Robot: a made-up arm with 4 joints.
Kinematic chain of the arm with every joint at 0, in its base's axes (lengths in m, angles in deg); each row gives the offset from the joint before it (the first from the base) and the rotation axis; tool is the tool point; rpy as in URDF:
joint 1: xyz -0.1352 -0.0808 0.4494 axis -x
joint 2: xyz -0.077 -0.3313 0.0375 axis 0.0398 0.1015 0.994
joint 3: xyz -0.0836 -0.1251 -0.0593 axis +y
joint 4: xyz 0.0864 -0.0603 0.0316 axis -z
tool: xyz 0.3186 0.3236 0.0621 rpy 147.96 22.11 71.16
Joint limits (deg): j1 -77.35..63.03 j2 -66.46..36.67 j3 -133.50..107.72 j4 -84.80..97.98
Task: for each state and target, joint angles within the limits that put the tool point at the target. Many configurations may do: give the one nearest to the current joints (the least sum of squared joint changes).
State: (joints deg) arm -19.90 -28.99 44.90 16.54
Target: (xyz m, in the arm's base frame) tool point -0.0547 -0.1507 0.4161
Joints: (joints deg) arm -15.35 5.35 18.81 -23.77
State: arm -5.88 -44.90 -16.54 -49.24
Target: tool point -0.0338 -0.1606 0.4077
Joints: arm -47.34 -66.46 -55.83 -53.78
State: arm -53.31 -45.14 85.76 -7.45
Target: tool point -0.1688 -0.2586 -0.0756
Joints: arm -9.91 -38.47 96.78 9.67
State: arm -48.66 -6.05 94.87 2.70
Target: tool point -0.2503 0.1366 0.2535
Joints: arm -66.08 0.65 100.31 -24.29
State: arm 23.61 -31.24 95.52 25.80
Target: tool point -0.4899 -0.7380 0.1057
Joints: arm 21.62 -41.28 107.72 59.68
